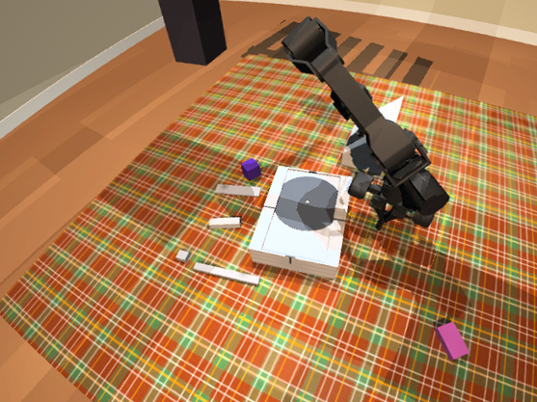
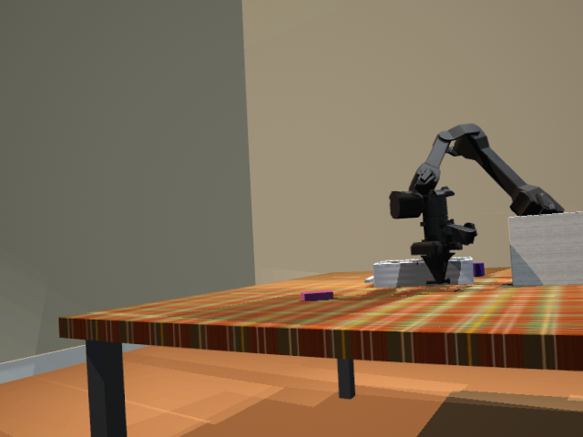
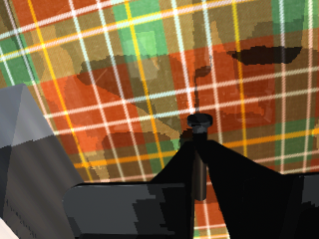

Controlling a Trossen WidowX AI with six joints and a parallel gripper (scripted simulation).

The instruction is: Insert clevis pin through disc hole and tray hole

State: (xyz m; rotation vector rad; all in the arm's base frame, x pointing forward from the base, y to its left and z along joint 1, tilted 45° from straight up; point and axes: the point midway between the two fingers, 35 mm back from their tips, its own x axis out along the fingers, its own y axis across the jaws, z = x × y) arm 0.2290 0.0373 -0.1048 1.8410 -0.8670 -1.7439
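My gripper tip is now 180 mm to the left of the grey aluminium disc, 50 mm short of it and 40 mm below it. From my gripper tip the other things lie so: dark clevis pin: 10 mm ahead; then pink block: 220 mm ahead, 190 mm to the left; then steel tray: 170 mm to the right, 80 mm ahead, 30 mm above.
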